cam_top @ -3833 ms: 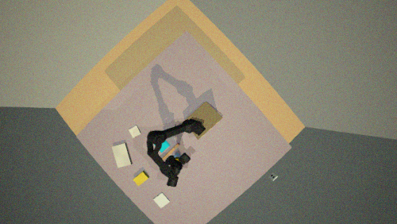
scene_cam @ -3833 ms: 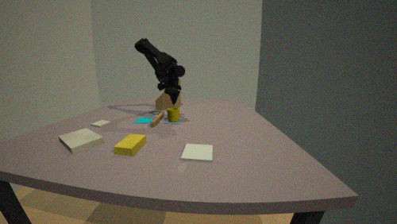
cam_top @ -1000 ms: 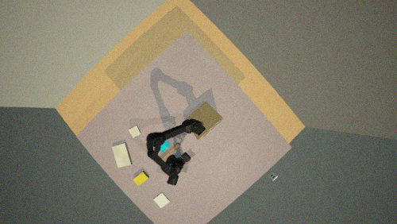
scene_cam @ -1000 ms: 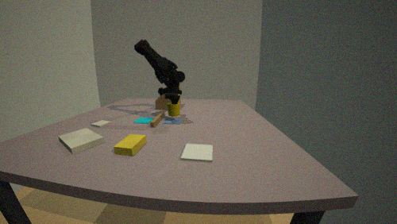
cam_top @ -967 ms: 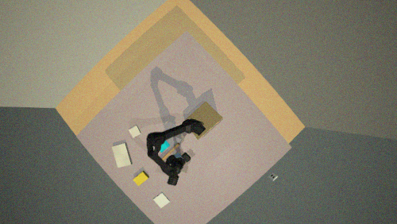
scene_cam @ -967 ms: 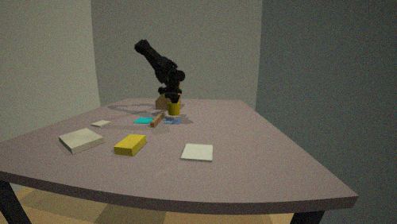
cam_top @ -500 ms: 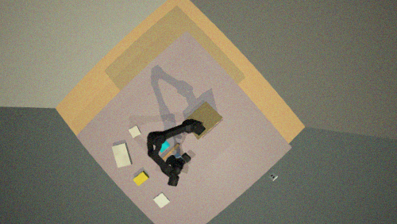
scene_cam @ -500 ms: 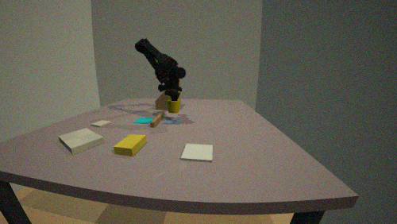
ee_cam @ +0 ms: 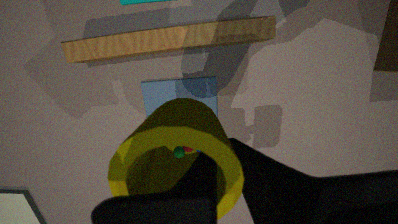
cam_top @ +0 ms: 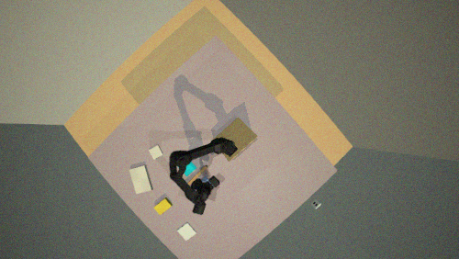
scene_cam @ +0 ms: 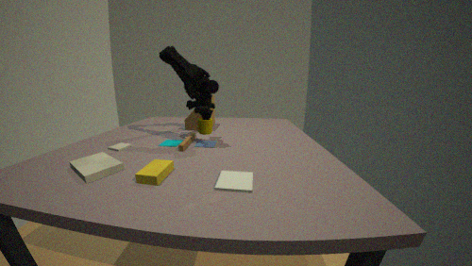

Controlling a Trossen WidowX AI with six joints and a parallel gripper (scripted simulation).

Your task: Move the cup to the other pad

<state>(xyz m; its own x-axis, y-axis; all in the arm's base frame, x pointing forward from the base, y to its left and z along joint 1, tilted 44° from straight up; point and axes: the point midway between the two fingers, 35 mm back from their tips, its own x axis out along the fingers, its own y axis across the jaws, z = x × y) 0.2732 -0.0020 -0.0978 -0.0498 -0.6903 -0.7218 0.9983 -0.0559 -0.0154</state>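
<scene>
The cyan pad is 40 mm ahead of my gripper tip, 170 mm to the right of it and 90 mm below it. The rest, counted from my gripper tip: yellow cup (20 mm ahead); then blue pad (40 mm ahead, 90 mm below); then wooden bar (40 mm ahead, 90 mm to the right, 80 mm below).
</scene>
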